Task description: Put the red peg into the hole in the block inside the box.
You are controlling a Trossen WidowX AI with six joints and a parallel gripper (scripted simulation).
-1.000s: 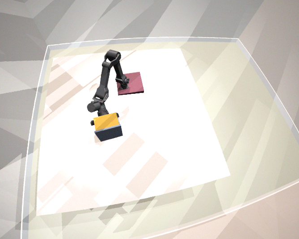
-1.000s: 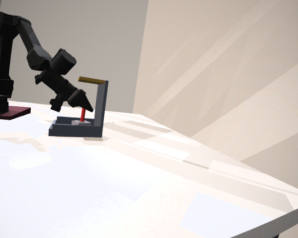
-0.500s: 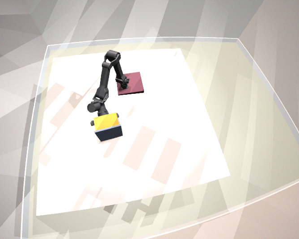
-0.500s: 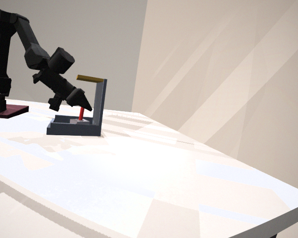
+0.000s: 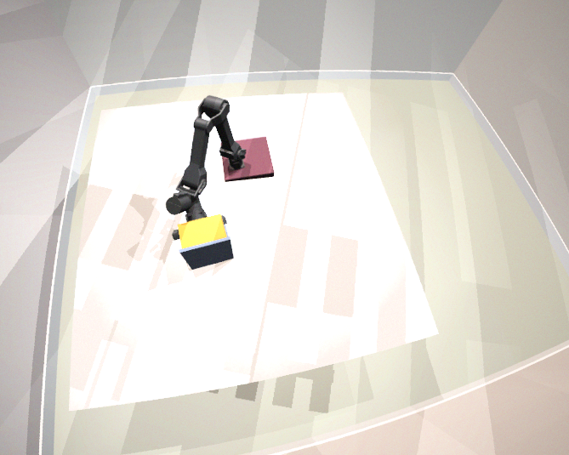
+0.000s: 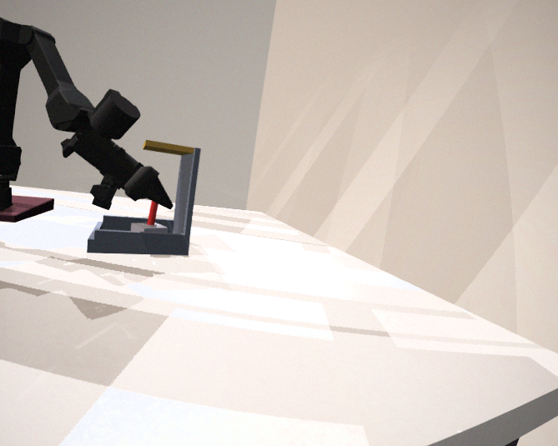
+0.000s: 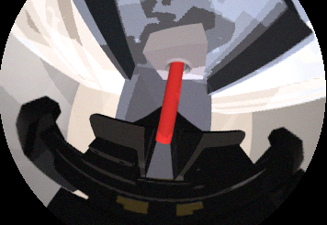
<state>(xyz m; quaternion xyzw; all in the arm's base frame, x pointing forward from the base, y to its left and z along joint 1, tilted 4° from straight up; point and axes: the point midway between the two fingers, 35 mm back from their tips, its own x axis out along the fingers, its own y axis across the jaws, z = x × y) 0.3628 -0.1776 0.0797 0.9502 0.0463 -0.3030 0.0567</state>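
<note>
Now: the box wall 20 mm ahead of my gripper tip, 10 mm to the left of it and 30 mm above it. The rest, counted from my gripper tip: yellow roof (20 mm behind, 120 mm above); then red peg (30 mm behind, 10 mm below).
</note>
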